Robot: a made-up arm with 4 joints.
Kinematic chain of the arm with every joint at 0, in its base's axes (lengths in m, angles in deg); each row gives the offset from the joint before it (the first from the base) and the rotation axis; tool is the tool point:
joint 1: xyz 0 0 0.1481 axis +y
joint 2: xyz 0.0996 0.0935 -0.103 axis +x
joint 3: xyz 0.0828 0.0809 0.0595 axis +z
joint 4: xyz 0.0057 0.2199 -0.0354 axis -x
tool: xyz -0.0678 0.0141 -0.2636
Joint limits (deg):
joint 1: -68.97..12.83
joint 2: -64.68..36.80
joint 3: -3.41..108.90
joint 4: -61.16..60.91
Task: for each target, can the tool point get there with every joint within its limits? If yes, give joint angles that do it. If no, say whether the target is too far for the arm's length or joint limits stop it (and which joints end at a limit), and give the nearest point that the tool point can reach.
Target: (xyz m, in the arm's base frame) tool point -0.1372 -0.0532 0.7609
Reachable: no: joint limits stop it (at a limit: joint 1, joint 2, joint 3, joint 4) | nearest point -0.2308 -0.0424 0.1721 | short by 0.596 m
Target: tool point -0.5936 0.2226 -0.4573
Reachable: no: too far | nearest point -0.2727 0.1742 -0.2878 | short by 0.366 m
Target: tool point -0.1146 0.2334 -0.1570
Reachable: yes | joints -10.61 16.30 79.15 -25.41
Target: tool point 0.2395 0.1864 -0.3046
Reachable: yes | joints -31.50 -47.80 27.06 -26.59
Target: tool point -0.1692 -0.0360 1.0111
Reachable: no: too far | nearest point 0.2362 -0.0017 0.2779 | short by 0.838 m
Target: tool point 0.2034 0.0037 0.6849
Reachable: no: joint limits stop it (at a limit: joint 1, joint 2, joint 3, joint 4) | nearest point 0.2362 -0.0017 0.2779 | short by 0.408 m
